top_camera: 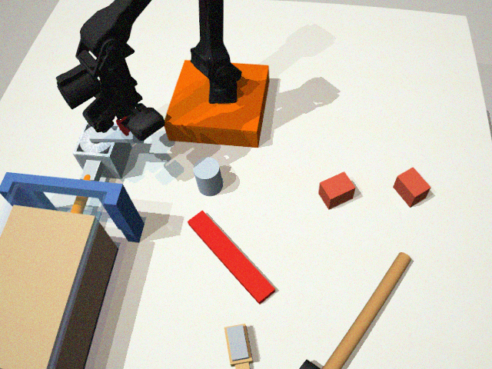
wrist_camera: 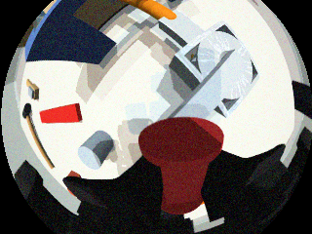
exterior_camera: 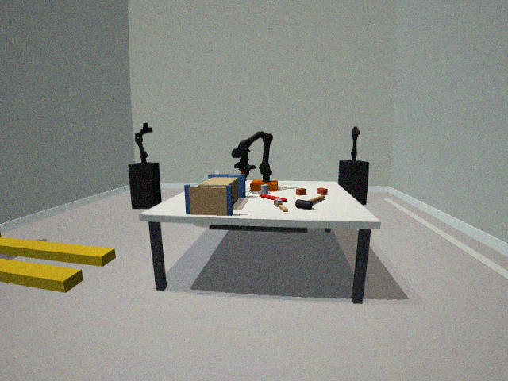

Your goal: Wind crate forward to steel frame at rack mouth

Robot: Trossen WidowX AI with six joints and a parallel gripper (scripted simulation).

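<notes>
The grey winch lies 100 mm to the right of my gripper tip, 80 mm below it and 20 mm behind it. Round my gripper tip: red knob 20 mm above; then flat red bar 240 mm ahead, 190 mm to the left, 110 mm below; then winch handle 40 mm to the right, 10 mm below.
</notes>
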